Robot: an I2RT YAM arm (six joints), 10 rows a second.
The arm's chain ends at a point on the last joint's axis. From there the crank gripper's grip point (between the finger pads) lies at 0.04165 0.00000 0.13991 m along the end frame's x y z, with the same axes.
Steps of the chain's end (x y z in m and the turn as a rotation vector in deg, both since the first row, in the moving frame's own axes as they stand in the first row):
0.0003, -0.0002, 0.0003, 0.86, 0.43, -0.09
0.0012, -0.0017, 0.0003, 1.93, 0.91, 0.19
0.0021, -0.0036, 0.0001, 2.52, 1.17, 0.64
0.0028, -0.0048, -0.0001, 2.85, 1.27, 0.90
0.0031, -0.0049, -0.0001, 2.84, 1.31, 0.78
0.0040, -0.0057, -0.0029, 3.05, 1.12, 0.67
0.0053, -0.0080, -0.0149, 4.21, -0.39, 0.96
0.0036, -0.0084, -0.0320, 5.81, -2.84, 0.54
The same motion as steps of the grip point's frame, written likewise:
0.0013, -0.0024, 0.0000, 0.86, 0.43, -0.09
0.0034, -0.0063, -0.0005, 1.93, 0.91, 0.19
0.0050, -0.0093, -0.0009, 2.52, 1.17, 0.64
0.0059, -0.0111, -0.0012, 2.85, 1.27, 0.90
0.0063, -0.0112, -0.0012, 2.84, 1.31, 0.78
0.0068, -0.0126, -0.0039, 3.05, 1.12, 0.67
0.0044, -0.0176, -0.0150, 4.21, -0.39, 0.96
-0.0033, -0.0223, -0.0308, 5.81, -2.84, 0.54

